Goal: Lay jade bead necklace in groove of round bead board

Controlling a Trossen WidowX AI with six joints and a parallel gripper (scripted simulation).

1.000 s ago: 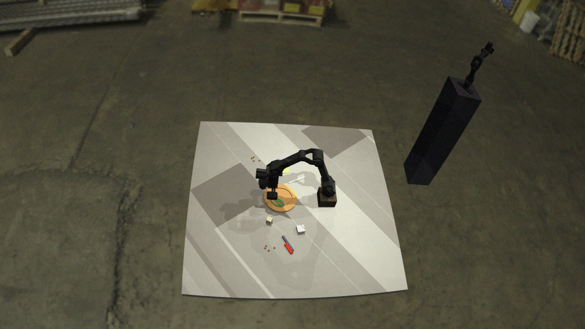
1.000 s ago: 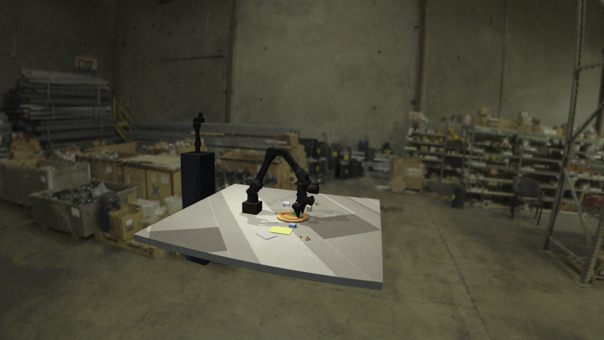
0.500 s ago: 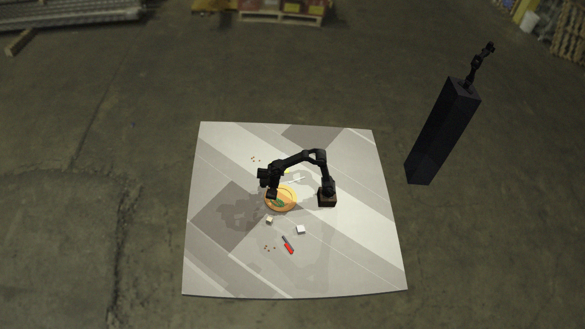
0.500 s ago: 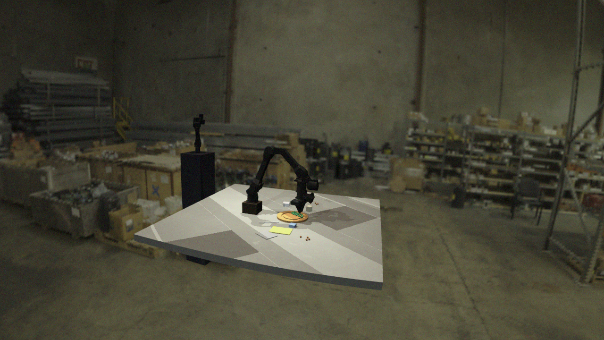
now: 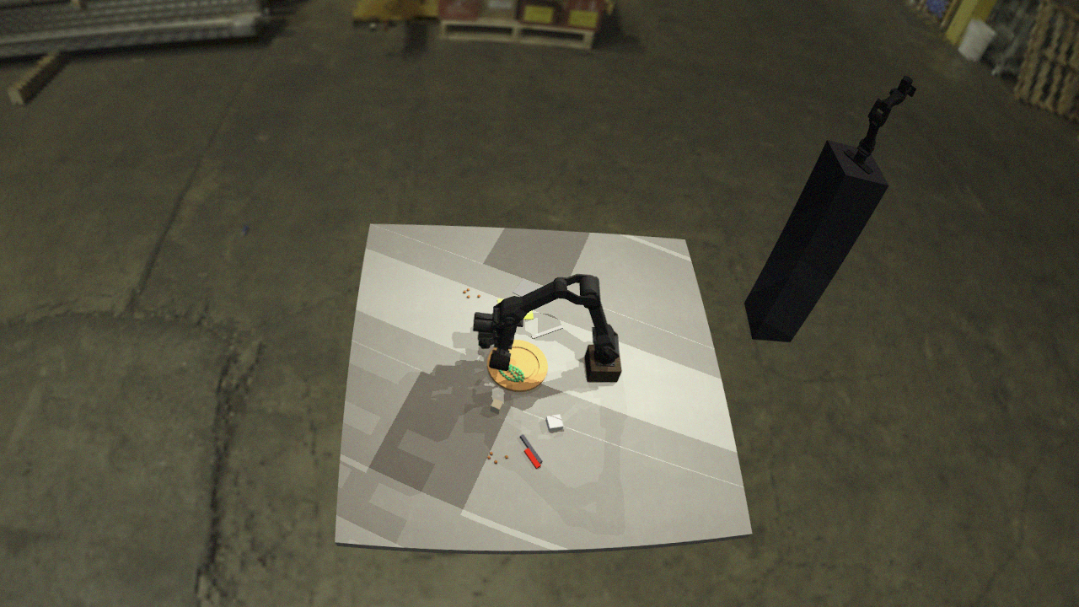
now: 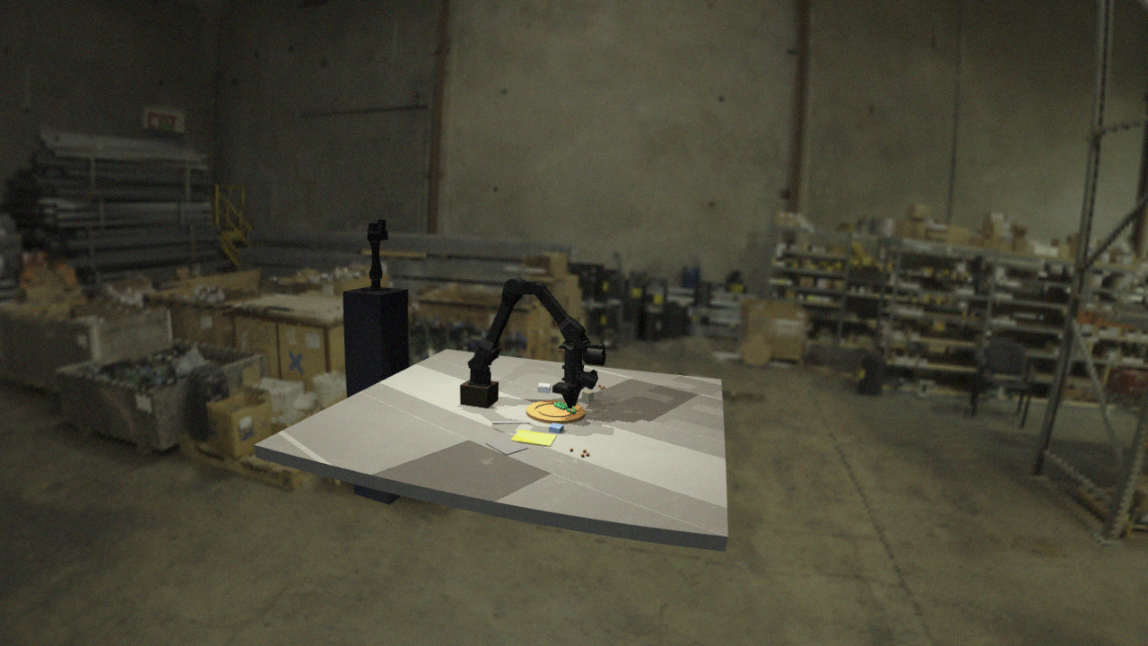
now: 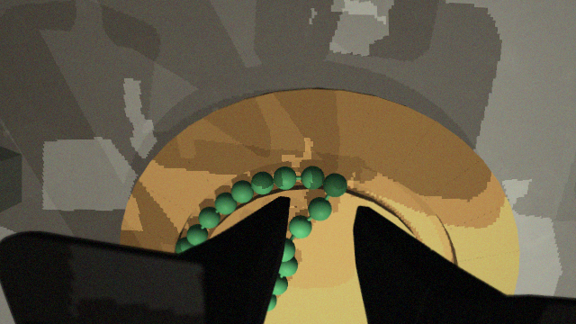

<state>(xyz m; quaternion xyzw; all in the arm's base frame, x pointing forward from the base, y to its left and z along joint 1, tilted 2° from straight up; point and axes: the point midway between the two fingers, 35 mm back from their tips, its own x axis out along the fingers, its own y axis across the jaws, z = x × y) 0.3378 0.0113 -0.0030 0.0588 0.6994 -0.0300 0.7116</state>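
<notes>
My gripper tip is 15 cm to the left of the blue block and 2 cm above it. The rest, counted from my gripper tip: yellow pad 4 cm behind, 23 cm to the right, 3 cm below; white strip 16 cm behind, 15 cm to the right, 3 cm below; cream cube 18 cm to the left, 1 cm below.
</notes>
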